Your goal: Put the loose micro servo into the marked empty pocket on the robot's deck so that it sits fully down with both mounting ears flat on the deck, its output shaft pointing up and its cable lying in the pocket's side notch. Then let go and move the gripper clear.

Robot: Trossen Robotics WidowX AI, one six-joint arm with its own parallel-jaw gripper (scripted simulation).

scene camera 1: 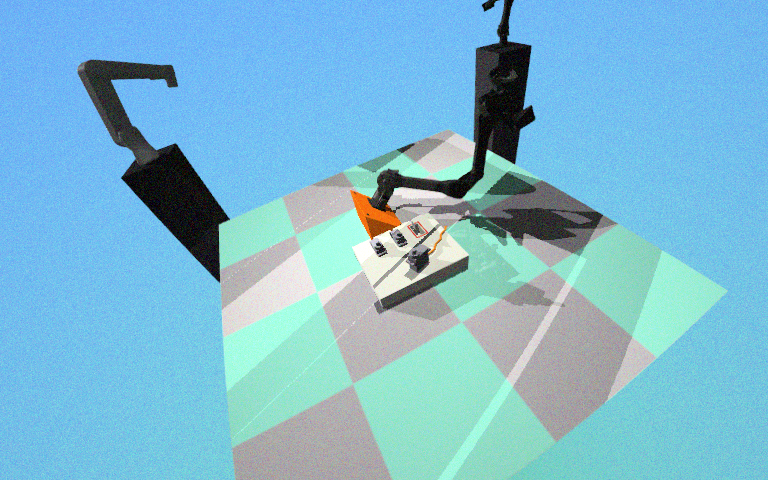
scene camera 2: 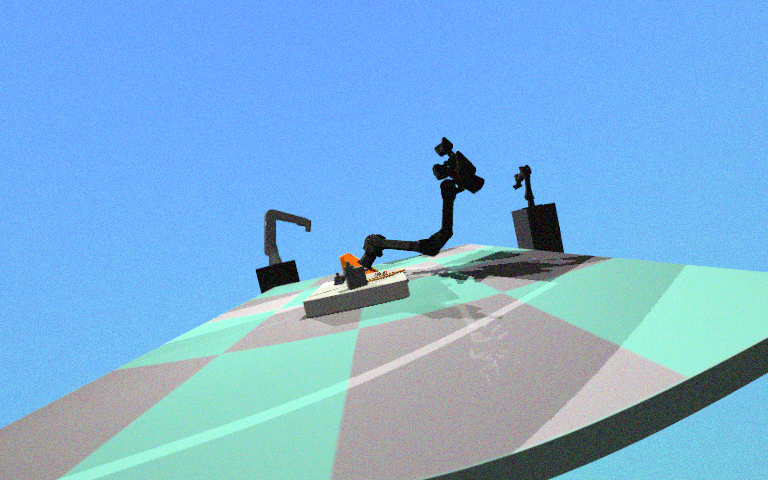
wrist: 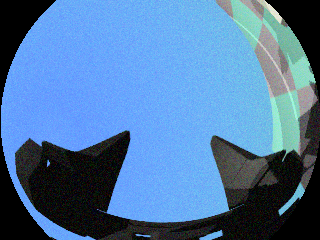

Labels:
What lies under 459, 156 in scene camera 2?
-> The gripper.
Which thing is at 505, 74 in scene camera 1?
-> The gripper.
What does the gripper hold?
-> Nothing.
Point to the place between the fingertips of the gripper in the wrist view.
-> At 172, 138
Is the gripper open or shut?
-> Open.

